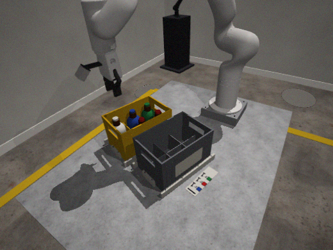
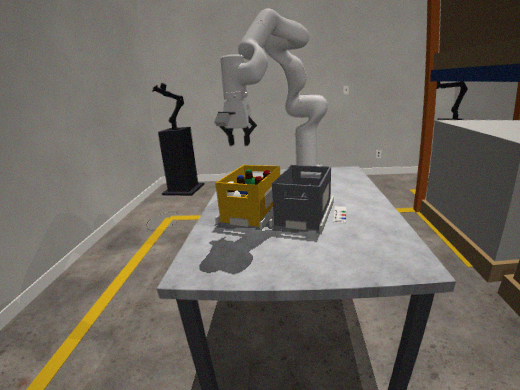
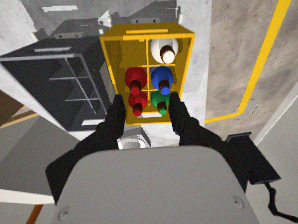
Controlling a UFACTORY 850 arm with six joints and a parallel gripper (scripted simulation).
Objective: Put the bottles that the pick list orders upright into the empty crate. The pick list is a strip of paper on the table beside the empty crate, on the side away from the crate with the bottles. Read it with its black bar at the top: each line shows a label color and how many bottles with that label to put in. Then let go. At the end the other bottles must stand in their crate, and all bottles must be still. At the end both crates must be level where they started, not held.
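My gripper is now 250 mm above the blue-label bottle, 100 mm past it and 40 mm to the left of it. The rest, counted from my hand: white-label bottle: 250 mm below, 50 mm to the right, 10 mm behind; red bottle: 250 mm below, 80 mm behind, 50 mm to the left; yellow crate: 250 mm below, 90 mm behind, 10 mm to the left.
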